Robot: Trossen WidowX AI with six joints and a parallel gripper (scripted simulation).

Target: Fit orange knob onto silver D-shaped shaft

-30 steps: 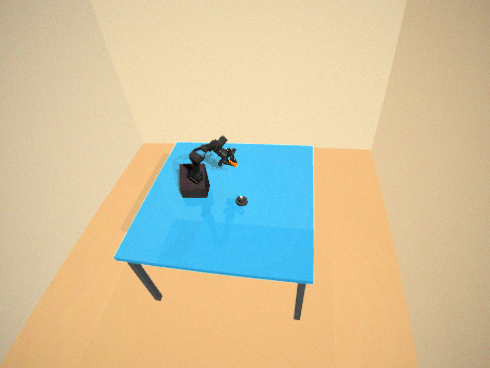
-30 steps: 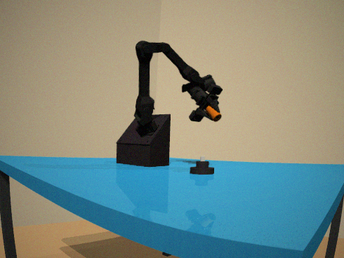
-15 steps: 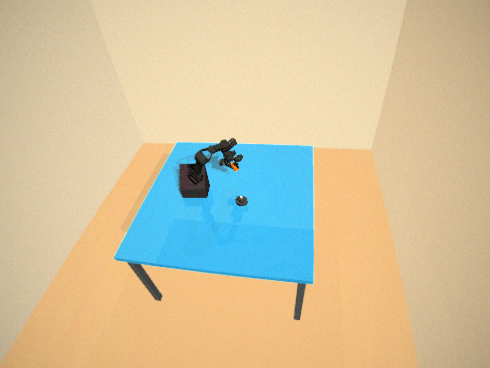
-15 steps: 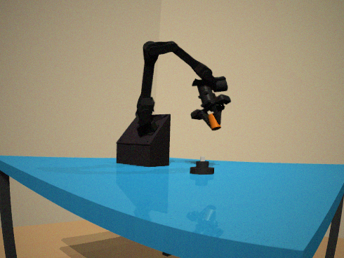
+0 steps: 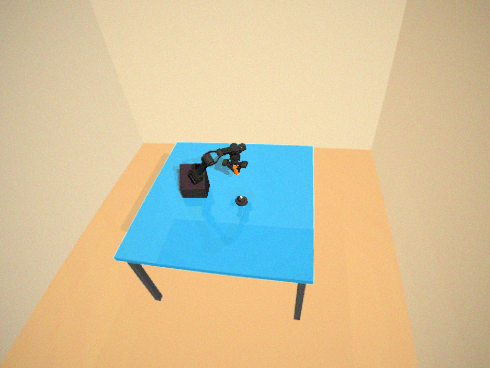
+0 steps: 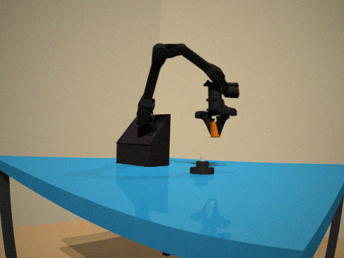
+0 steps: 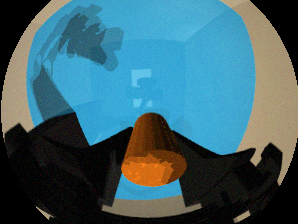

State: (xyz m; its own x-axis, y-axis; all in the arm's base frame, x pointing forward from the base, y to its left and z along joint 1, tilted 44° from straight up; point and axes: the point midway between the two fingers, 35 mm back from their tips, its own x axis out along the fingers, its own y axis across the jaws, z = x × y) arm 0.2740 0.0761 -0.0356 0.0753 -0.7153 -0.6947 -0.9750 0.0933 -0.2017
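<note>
My gripper tip is 17 cm to the left of the round pedestal, 11 cm above it and 5 cm short of it. The rest, counted from my gripper tip: orange knob: 3 cm above.
</note>
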